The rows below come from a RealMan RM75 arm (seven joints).
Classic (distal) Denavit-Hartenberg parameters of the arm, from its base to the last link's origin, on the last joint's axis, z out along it. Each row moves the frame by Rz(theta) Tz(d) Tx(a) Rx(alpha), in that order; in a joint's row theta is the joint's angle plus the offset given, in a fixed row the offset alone. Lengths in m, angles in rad.
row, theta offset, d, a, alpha
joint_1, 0, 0.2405, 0, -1.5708
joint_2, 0, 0, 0, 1.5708
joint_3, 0, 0.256, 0, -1.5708
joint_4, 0, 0, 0, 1.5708
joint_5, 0, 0.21, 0, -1.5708
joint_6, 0, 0, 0, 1.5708
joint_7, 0, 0.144, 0, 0
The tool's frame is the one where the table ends.
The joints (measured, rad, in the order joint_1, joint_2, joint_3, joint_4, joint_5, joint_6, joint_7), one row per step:
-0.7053, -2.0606, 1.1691, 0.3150, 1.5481, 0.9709, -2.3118
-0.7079, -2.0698, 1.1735, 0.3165, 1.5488, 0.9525, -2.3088
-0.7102, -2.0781, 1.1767, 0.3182, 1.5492, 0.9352, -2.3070
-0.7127, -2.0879, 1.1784, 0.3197, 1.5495, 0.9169, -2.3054
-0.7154, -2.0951, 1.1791, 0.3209, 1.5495, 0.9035, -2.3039
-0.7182, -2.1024, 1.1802, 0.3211, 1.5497, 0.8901, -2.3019
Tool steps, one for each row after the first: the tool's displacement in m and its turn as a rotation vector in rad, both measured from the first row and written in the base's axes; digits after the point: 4 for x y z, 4 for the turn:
0.0015, 0.0002, -0.0039, 0.0038, 0.0086, 0.0003
0.0028, 0.0006, -0.0072, 0.0084, 0.0157, 0.0019
0.0045, 0.0009, -0.0109, 0.0135, 0.0213, 0.0048
0.0061, 0.0014, -0.0136, 0.0177, 0.0251, 0.0061
0.0075, 0.0016, -0.0165, 0.0211, 0.0294, 0.0074

